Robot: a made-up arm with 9 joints. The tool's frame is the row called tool.
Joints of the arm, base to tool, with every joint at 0 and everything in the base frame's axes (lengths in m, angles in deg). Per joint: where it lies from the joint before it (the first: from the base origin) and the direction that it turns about. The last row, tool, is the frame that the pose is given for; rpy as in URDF.
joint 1: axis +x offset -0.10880 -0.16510 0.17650
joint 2: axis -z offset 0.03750 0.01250 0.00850
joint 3: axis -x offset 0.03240 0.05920 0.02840
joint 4: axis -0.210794 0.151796 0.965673 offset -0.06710 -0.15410 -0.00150
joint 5: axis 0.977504 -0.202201 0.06 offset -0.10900 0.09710 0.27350
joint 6: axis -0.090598 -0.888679 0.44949 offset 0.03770 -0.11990 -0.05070
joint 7: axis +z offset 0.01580 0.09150 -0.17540
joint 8: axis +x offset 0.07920 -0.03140 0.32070
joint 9: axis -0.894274 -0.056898 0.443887 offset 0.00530 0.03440 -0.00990
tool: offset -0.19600 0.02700 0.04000 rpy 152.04 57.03 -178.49
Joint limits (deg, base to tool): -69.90..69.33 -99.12..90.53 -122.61..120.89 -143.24..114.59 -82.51..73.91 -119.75..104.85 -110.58..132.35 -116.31..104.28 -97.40..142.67
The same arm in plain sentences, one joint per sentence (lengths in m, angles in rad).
The arm has nine revolute joints in a row. What follows holds with every joint at zero, and every direction is one of the base frame's.
The first joint sits 0.1088 m along -x and 0.1651 m along -y and 0.1765 m along +z from the base frame's origin and turns about +x, from -1.22 to 1.21 rad.
The second joint sits 0.0375 m along +x and 0.0125 m along +y and 0.0085 m along +z from the first joint and turns about -z, from -1.73 to 1.58 rad.
The third joint sits 0.0324 m along +x and 0.0592 m along +y and 0.0284 m along +z from the second joint and turns about -x, from -2.1399 to 2.1099 rad.
The fourth joint sits 0.0671 m along -x and 0.1541 m along -y and 0.0015 m along -z from the third joint and turns about the direction (-0.210794, 0.151796, 0.965673), from -2.5 to 2 rad.
The fifth joint sits 0.109 m along -x and 0.0971 m along +y and 0.2735 m along +z from the fourth joint and turns about the direction (0.977504, -0.202201, 0.06), from -1.4401 to 1.29 rad.
The sixth joint sits 0.0377 m along +x and 0.1199 m along -y and 0.0507 m along -z from the fifth joint and turns about the direction (-0.090598, -0.888679, 0.44949), from -2.09 to 1.83 rad.
The seventh joint sits 0.0158 m along +x and 0.0915 m along +y and 0.1754 m along -z from the sixth joint and turns about +z, from -1.93 to 2.3099 rad.
The eighth joint sits 0.0792 m along +x and 0.0314 m along -y and 0.3207 m along +z from the seventh joint and turns about +x, from -2.03 to 1.82 rad.
The ninth joint sits 0.0053 m along +x and 0.0344 m along +y and 0.0099 m along -z from the eighth joint and turns about the direction (-0.894274, -0.056898, 0.443887), from -1.7 to 2.4901 rad.
The tool frame, which is the frame that the pose is given for, sits 0.196 m along -x and 0.027 m along +y and 0.04 m along +z from the ninth joint; its axes are the base frame's turned by roll 2.6536, pitch 0.9954 and yaw -3.1152 rad (as in URDF: about the fixed x, then y, then z).

